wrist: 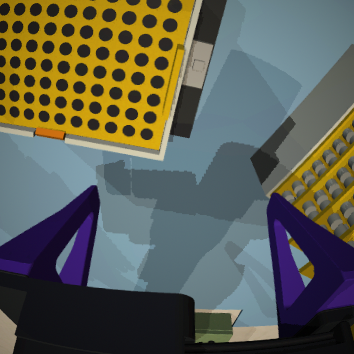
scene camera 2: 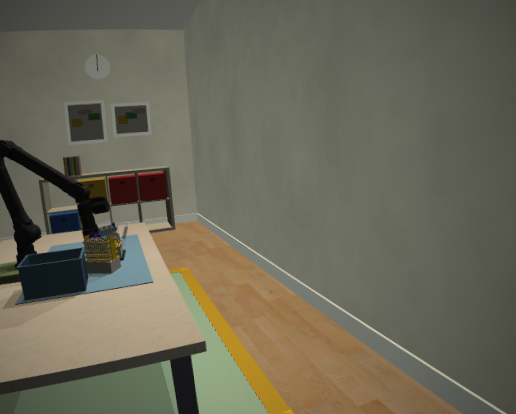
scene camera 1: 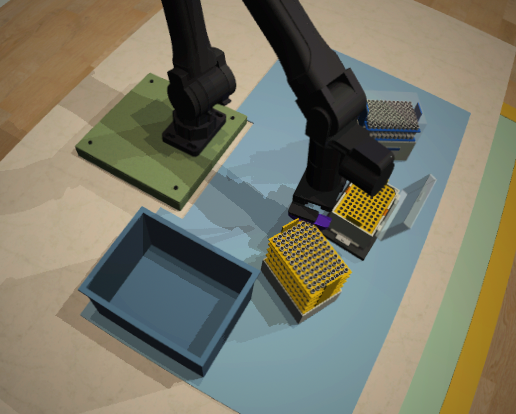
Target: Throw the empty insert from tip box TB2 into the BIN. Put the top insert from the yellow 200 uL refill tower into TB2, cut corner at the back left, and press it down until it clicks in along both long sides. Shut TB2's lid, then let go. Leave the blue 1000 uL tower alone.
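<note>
TB2 [scene camera 1: 352, 228] [wrist: 112, 149] stands with its clear lid [scene camera 1: 416, 207] tipped open. A yellow insert [scene camera 1: 364, 209] [wrist: 95, 72] with empty dark holes sits in it. The yellow refill tower [scene camera 1: 310, 255] [scene camera 2: 100, 252] [wrist: 340, 192], stacked with tipped inserts, stands beside TB2; part of it shows at the right of the wrist view. My gripper [wrist: 184, 197] is open and empty, its purple fingers wide apart; in the wrist view TB2 is ahead to the left, and the right fingertip overlaps the tower's near corner. The BIN [scene camera 1: 150, 333] [scene camera 2: 52, 280] is an open blue box.
The blue refill tower [scene camera 1: 392, 117] stands beyond TB2, partly behind my arm. A dark strip with a pale block [scene camera 1: 345, 239] [wrist: 197, 65] lies along TB2's end. The green base plate [scene camera 1: 130, 150] [wrist: 214, 325] carries the arm. A blue mat [scene camera 1: 300, 360] lies under the boxes.
</note>
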